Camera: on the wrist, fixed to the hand. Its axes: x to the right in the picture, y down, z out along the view.
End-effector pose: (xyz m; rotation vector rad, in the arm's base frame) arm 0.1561 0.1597 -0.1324 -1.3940 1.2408 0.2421
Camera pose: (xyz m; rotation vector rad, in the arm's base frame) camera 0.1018 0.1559 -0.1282 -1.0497 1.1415 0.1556
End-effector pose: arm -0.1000 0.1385 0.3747 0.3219 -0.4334 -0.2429
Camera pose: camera -0.1005 0.1883 0.3523 0.6180 -0.6181 -0.1479
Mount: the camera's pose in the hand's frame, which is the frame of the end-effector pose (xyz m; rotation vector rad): -0.0235 0.0378 -0.0316 0.3282 -0.1381 0.0468
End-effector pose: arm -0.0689 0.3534 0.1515 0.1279 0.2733 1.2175
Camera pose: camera -0.1194 0.3428 0.1336 0.5033 0.3493 1.1968
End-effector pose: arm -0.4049 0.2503 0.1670 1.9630 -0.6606 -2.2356
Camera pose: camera -0.3784 0.2163 0.2005 -1.7755 1.0642 2.2104
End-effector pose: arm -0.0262 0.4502 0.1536 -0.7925 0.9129 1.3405
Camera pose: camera -0.0668 0.4147 0.1618 -0.4236 1.0131 1.2278
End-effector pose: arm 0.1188 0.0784 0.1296 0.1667 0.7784 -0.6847
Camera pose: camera 0.1117 0.1316 0.1195 0.4300 0.5246 -0.7683
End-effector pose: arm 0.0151 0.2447 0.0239 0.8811 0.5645 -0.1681
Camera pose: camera -0.0035 0.2909 0.0463 1.1903 0.3919 -0.2822
